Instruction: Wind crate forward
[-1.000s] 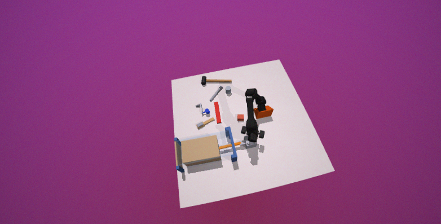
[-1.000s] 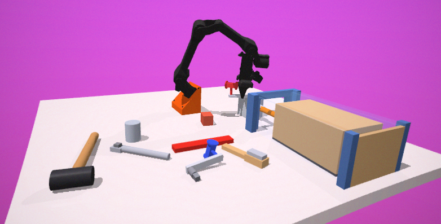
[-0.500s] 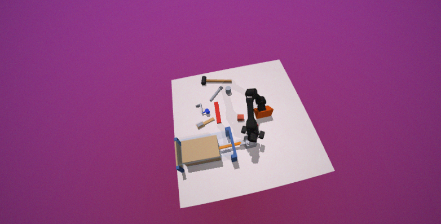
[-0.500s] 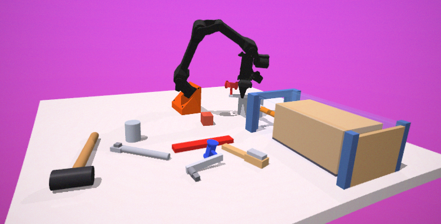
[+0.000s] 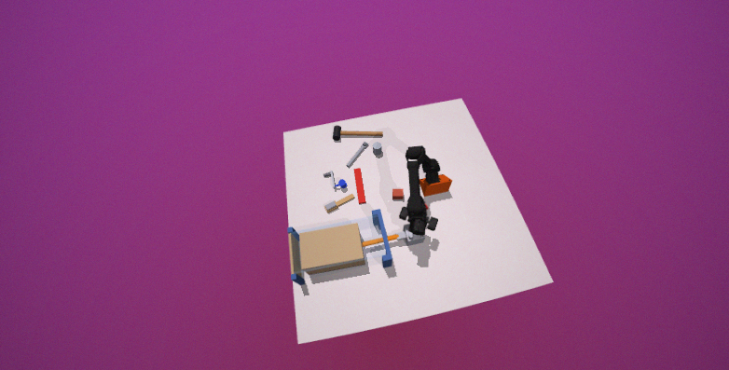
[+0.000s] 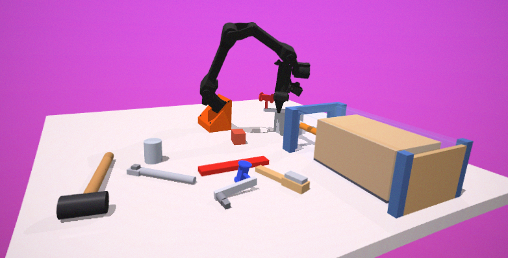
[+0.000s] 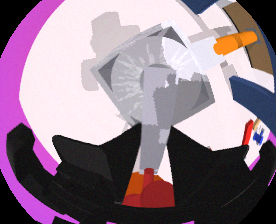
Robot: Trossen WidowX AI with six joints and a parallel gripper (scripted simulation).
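Now: the red-knobbed crank 10 mm behind my gripper tip, 10 mm to the right of it and 20 mm above it. From my gripper tip the other things lie so: red knob 30 mm behind, 50 mm to the right, 50 mm above; red bar 250 mm ahead, 330 mm to the right, 80 mm below; grey winch 10 mm ahead, 30 mm to the left, 60 mm below.
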